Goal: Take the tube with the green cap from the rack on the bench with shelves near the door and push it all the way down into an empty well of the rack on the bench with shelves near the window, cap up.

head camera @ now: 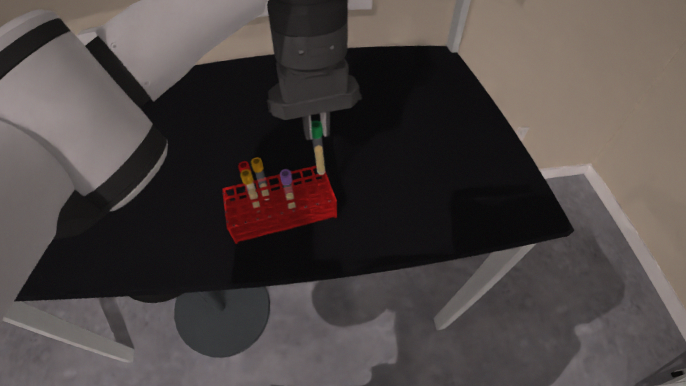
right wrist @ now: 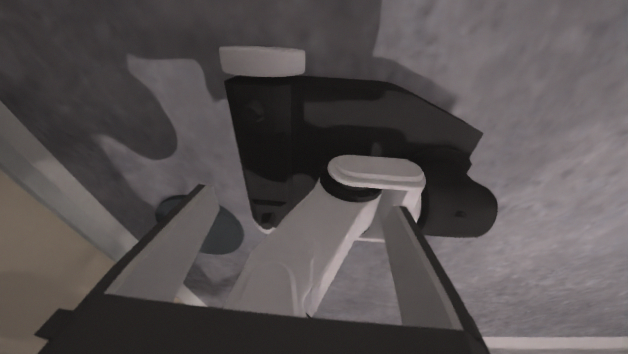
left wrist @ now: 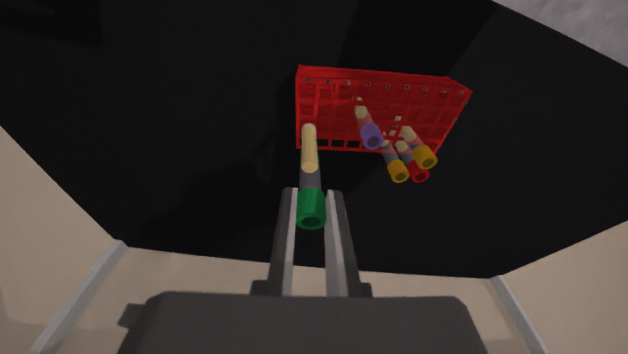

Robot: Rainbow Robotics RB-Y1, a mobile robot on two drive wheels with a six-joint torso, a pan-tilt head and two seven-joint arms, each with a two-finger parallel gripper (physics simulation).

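Frame: origin at the robot's base, x ahead, y left, z up, level; metres.
Seen in the pictures: left gripper, fingertip midpoint: (head camera: 316,134) (left wrist: 311,198); right gripper, fingertip midpoint: (right wrist: 302,206).
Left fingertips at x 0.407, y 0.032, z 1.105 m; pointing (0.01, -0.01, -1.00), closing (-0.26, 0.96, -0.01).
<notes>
Offsets run from my left fingertips to a thing's top centre. "*": to the spot under its first point. Level surfaces: height alone.
My left gripper (head camera: 317,131) (left wrist: 311,198) is shut on the tube with the green cap {0.001 m right, 0.004 m ahead, 0.015 m up} (head camera: 320,159) (left wrist: 310,149), gripping it at the cap. The tube hangs nearly upright, cap up. Its lower end shows over the far right corner of the red rack {0.079 m left, 0.013 m back, 0.134 m down} (head camera: 285,227) (left wrist: 375,74) in the head camera; whether it has entered a well, I cannot tell. The rack stands on the black bench top {0.191 m down} (head camera: 400,200) (left wrist: 200,75) and has several empty wells. My right gripper (right wrist: 302,206) is open and empty, over the floor, away from the bench.
The rack also holds a purple-capped tube {0.055 m left, 0.016 m back, 0.071 m down} (head camera: 286,177) (left wrist: 371,136), a red-capped tube {* 0.130 m left, 0.000 m ahead, 0.072 m down} (head camera: 243,166) (left wrist: 419,172) and two yellow-capped tubes. A round stool base {0.510 m left, 0.052 m ahead, 1.075 m down} (head camera: 222,325) stands on the floor below the bench's near edge. Walls rise behind and at the right.
</notes>
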